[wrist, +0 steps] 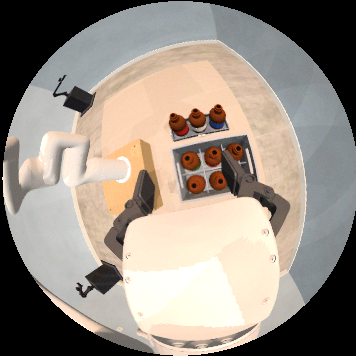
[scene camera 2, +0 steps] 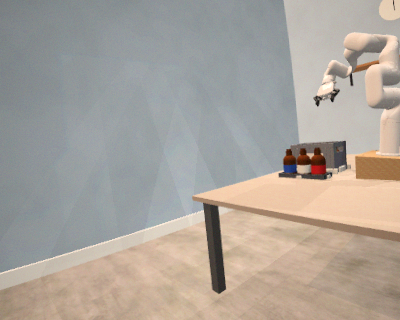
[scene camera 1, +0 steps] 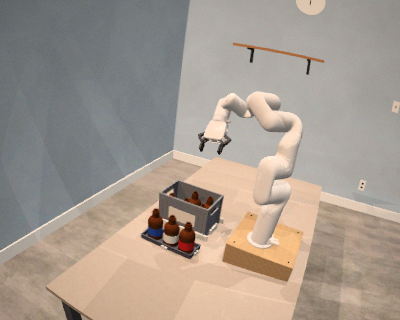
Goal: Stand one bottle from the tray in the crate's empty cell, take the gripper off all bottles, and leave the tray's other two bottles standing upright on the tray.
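Places are measured from the arm's base along level axes (x ahead, y left, z up), in metres.
Pixels of known places: gripper, fingertip midpoint: point(wrist: 184, 168) point(scene camera 2: 324, 102) point(scene camera 1: 209, 151); arm's base, link origin: point(wrist: 121, 169) point(scene camera 2: 390, 155) point(scene camera 1: 259, 240).
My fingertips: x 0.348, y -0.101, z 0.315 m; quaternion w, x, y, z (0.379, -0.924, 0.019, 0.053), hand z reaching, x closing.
Ahead of a thing's pixels: the offset from my fingertips to its top centre. Level surfaces: height alone.
Three brown bottles stand upright on the dark tray @[dx +0.045, dy +0.231, dz -0.390 m] point(scene camera 1: 176, 250) point(scene camera 2: 286, 175) point(wrist: 187, 136): blue-label bottle @[dx +0.133, dy +0.227, dz -0.255 m] point(scene camera 1: 155, 228) point(scene camera 2: 289, 165) point(wrist: 217, 116), white-label bottle @[dx +0.043, dy +0.228, dz -0.255 m] point(scene camera 1: 171, 233) point(scene camera 2: 303, 162) point(wrist: 198, 120), red-label bottle @[dx -0.043, dy +0.235, dz -0.255 m] point(scene camera 1: 187, 241) point(scene camera 2: 318, 164) point(wrist: 177, 123). The grey crate @[dx +0.059, dy +0.009, dz -0.240 m] point(scene camera 1: 205, 220) point(scene camera 2: 327, 150) point(wrist: 210, 143) stands beside the tray. Several brown bottles @[dx -0.028, dy +0.058, dz -0.252 m] point(wrist: 190, 161) stand in its cells. In the wrist view, a finger covers the crate's lower right part, so the empty cell cannot be made out. My gripper point(scene camera 1: 210, 149) point(scene camera 2: 325, 102) point(wrist: 184, 168) is open and empty, tilted, high above the table.
The robot's base stands on a wooden block point(scene camera 1: 262, 250) point(scene camera 2: 377, 167) point(wrist: 145, 160) beside the crate and tray, on the table @[dz -0.415 m] point(scene camera 1: 125, 270) point(scene camera 2: 265, 197) point(wrist: 150, 100). The crate's walls rise around its bottles. A wall shelf point(scene camera 1: 280, 51) hangs on the back wall.
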